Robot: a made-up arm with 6 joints.
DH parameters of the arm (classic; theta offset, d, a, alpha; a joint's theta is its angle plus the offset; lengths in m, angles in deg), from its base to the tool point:
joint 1: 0 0.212 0 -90
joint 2: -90 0 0.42 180
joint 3: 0 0 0 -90
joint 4: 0 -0.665 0 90
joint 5: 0 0.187 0 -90
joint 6: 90 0 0 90
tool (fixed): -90 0 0 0
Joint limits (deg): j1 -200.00..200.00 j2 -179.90..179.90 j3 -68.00..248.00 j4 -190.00..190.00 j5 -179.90..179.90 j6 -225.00..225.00
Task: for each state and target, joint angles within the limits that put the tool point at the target. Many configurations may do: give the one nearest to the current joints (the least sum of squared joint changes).
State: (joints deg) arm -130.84 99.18 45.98 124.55 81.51 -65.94
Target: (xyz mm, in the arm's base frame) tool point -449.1 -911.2 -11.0
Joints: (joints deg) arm -122.83 76.56 36.07 128.60 81.51 -65.94
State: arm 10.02 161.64 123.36 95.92 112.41 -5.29
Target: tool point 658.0 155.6 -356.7
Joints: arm 11.73 179.79 151.72 95.70 112.41 -5.29
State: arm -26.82 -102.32 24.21 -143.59 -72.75 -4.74
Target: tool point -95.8 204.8 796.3
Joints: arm -28.74 -97.07 -16.15 -135.55 -72.75 -4.74
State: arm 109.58 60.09 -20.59 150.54 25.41 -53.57
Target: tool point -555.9 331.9 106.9
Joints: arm 133.84 23.64 -29.88 156.21 25.41 -53.57
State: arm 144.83 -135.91 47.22 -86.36 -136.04 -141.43
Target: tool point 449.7 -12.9 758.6
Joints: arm 173.41 -109.63 0.13 -78.03 -136.04 -141.43
